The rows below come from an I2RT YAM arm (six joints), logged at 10 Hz.
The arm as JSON. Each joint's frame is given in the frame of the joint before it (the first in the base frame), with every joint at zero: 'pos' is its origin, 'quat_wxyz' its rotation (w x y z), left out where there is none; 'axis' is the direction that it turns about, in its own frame. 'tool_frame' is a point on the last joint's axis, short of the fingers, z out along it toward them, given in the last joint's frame.
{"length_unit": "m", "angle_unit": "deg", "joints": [
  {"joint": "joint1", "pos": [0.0, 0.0, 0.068], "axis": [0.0, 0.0, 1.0]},
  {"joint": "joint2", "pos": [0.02, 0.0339, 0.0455], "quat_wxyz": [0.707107, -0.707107, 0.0, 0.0], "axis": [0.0, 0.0, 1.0]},
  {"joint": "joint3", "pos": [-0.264, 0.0, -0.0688], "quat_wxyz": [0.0, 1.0, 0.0, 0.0], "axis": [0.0, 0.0, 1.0]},
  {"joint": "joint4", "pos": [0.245, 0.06, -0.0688], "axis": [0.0, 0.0, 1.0]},
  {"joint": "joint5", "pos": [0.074, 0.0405, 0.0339], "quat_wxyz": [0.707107, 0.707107, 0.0, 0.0], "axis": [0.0, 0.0, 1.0]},
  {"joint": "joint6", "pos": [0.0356, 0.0, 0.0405], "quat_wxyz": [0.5, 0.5, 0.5, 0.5], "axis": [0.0, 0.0, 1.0]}
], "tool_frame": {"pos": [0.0, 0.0, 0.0], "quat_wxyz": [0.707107, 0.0, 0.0, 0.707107]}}
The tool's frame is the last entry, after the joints.
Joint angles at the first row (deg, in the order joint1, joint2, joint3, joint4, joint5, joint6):
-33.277, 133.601, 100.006, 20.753, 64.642, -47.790
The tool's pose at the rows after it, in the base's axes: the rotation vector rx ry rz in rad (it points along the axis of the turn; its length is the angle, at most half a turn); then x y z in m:
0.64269, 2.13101, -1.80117, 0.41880, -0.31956, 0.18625
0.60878, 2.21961, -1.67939, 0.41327, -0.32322, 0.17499
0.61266, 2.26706, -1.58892, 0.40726, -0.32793, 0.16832
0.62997, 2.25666, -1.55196, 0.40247, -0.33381, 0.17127
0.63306, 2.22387, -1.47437, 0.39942, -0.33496, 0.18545
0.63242, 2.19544, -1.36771, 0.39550, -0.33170, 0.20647
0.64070, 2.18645, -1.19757, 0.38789, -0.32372, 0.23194
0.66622, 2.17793, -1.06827, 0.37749, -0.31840, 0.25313
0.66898, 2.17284, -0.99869, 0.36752, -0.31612, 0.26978
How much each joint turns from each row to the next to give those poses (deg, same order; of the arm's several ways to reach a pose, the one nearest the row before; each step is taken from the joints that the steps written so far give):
-0.765, 0.000, 0.000, -7.934, -6.142, 5.049
-0.875, 0.000, 0.001, -6.775, -5.355, 4.764
-0.961, -0.001, -0.002, -3.956, -3.737, 3.454
-0.918, -0.438, 0.021, -0.372, -1.923, 1.202
-0.481, -1.879, -0.021, -0.874, -3.739, 1.945
-0.219, -2.994, 0.000, -2.666, -4.699, 2.929
-0.196, -4.151, 0.005, -5.730, -6.797, 5.093
-0.569, -3.521, -0.005, -4.783, -5.093, 4.153
-0.743, -2.645, 0.000, -2.907, -3.388, 1.442

